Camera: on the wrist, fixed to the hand. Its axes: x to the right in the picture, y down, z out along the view.
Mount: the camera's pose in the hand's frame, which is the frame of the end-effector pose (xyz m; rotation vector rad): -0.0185 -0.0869 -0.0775 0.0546 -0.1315 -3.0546
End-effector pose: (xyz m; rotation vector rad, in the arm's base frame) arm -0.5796 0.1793 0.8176 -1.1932 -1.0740 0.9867
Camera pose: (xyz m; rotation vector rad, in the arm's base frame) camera -0.5057 0.1348 0.8980 1.1626 -1.3636 -1.3406
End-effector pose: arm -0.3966 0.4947 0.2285 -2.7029 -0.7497 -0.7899
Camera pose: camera -0.4902 0.5335 0.2887 -0.5612 2.5483 0.2180
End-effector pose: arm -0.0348 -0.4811 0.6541 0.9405 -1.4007 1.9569
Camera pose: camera 0.0256 -0.3815 0.6722 1.2672 0.7293 -0.5549
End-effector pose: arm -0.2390 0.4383 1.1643 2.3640 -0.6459 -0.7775
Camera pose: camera -0.1793 0.5399 1.1681 -0.7154 -2.2604 0.8653
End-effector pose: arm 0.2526 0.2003 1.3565 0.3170 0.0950 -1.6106
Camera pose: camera 0.1785 0.2438 1.2758 0.1231 -0.2253 1.6025
